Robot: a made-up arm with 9 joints. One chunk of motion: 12 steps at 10 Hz.
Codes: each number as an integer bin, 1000 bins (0 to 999) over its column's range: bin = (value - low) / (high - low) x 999, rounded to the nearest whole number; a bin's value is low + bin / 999 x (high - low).
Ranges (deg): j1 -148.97..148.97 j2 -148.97..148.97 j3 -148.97..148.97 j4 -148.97..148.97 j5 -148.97..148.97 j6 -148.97..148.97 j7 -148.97..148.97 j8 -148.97..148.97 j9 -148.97..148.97
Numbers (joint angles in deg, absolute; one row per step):
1: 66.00 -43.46 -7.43 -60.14 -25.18 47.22 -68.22 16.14 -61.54
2: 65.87 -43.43 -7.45 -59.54 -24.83 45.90 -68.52 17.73 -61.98
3: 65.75 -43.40 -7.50 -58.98 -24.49 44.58 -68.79 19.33 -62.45
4: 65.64 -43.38 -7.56 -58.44 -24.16 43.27 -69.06 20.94 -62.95
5: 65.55 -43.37 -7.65 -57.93 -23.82 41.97 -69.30 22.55 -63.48
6: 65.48 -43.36 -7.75 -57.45 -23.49 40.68 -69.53 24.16 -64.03
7: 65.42 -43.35 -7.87 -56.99 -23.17 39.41 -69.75 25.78 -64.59
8: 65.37 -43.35 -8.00 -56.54 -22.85 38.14 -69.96 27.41 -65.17
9: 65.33 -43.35 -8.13 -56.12 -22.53 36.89 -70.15 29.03 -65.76
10: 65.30 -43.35 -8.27 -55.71 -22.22 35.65 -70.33 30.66 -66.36
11: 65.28 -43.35 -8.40 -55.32 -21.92 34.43 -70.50 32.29 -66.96
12: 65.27 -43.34 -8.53 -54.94 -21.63 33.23 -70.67 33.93 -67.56
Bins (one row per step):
1: 721 354 475 298 415 658 271 554 293
2: 720 354 475 300 416 653 270 559 292
3: 720 354 474 302 417 649 269 564 290
4: 720 354 474 304 418 645 268 570 288
5: 719 354 474 305 420 640 267 575 287
6: 719 354 474 307 421 636 266 581 285
7: 719 354 473 308 422 632 266 586 283
8: 719 354 473 310 423 627 265 591 281
9: 719 354 472 311 424 623 264 597 279
10: 718 354 472 313 425 619 264 602 277
11: 718 354 471 314 426 615 263 608 275
12: 718 354 471 315 427 611 263 613 273

